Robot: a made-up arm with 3 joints.
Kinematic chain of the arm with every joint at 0, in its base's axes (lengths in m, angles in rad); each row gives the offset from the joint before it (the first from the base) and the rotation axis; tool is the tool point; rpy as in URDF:
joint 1: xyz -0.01 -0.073 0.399 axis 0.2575 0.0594 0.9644
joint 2: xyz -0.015 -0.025 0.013 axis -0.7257 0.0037 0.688
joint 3: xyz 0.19 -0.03 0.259 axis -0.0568 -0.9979 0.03
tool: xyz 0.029 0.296 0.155 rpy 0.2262 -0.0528 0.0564
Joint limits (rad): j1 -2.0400..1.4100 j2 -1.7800..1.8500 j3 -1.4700..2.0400
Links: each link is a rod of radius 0.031 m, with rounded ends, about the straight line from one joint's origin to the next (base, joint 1, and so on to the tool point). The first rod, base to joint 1, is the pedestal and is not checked.
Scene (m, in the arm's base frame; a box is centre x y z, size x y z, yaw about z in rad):
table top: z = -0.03
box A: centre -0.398 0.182 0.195 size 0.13 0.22 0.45 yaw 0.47
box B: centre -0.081 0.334 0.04 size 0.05 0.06 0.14 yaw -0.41
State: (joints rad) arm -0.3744 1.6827 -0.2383
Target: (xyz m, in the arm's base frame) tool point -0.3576 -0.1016 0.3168
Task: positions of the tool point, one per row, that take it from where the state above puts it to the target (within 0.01 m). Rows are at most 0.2 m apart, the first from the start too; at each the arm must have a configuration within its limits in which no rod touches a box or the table.
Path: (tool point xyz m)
1: -0.1573 0.4305 0.3252
2: -0.1773 0.4237 0.4651
3: -0.1854 0.3815 0.6042
4: -0.3284 0.2997 0.5946
5: -0.4396 0.1745 0.5783
6: -0.5057 0.0196 0.5518
7: -0.5191 -0.1471 0.5125
8: -0.5120 -0.1448 0.4945
9: -0.4988 -0.1419 0.4717
10: -0.4798 -0.1378 0.4451
11: -0.4554 -0.1320 0.4156
12: -0.4263 -0.1242 0.3839
13: -0.3933 -0.1141 0.3509
14: -0.3576 -0.1016 0.3168

